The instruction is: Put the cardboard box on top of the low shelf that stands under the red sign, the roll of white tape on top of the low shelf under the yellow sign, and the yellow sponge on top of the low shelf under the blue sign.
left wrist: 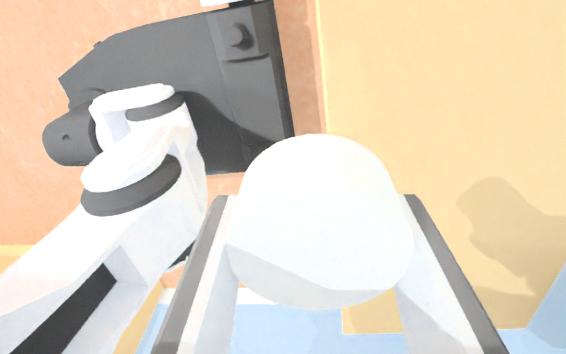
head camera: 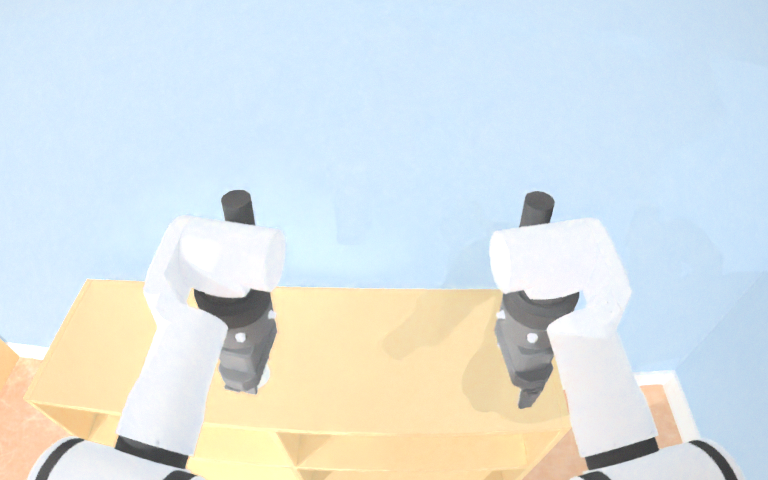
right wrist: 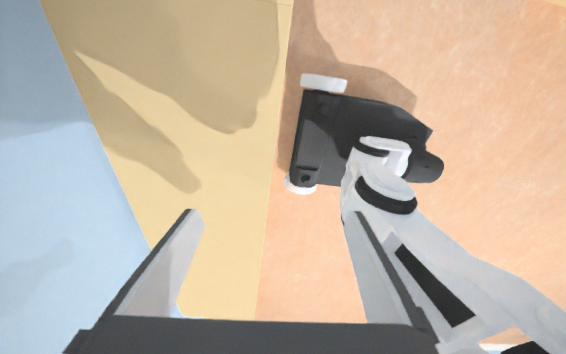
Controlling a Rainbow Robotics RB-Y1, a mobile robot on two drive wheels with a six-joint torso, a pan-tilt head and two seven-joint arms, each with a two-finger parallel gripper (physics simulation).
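Frame: origin at the robot's base, x ahead, y left, z up, level; centimetres.
Seen in the pictures: left gripper, fingertip midpoint: (left wrist: 314, 214) (head camera: 257, 375); right gripper, fingertip midpoint: (head camera: 513, 373) (right wrist: 272, 219).
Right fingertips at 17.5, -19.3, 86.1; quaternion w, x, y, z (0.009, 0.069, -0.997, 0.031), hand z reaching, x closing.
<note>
Pixels of each thing's top centre, then the offset from my right fingertips to it, as dx, dy, dz. "*": a spot on its surface instead. Level surfaces: height alone.
- white tape, top centre: (left wrist: 316, 260) (head camera: 250, 366) -0.4, +39.1, +2.4
- low shelf, surface height: dz -25.1
- wooden piece, surface spot: (head camera: 6, 362) * +36.4, +176.5, -81.3
The roll of white tape (head camera: 264, 374) (left wrist: 320, 240) is between the fingers of my left gripper (head camera: 242, 389) (left wrist: 314, 214), which is shut on it. In the head view a small part of the roll shows beside the fingers, in front of the top of a low shelf (head camera: 339, 362) (left wrist: 440, 100) (right wrist: 235, 240). My right gripper (head camera: 527, 398) (right wrist: 272, 219) is open and empty, near the shelf's right front part in the head view. The cardboard box, the yellow sponge and the coloured signs do not show.
A light blue wall (head camera: 385, 113) rises behind the shelf. The robot's dark base (left wrist: 165, 65) (right wrist: 340, 130) stands on the floor close to the shelf's front edge. A wooden piece (head camera: 6, 362) shows at the far left. A white skirting (head camera: 673, 396) runs at the right.
</note>
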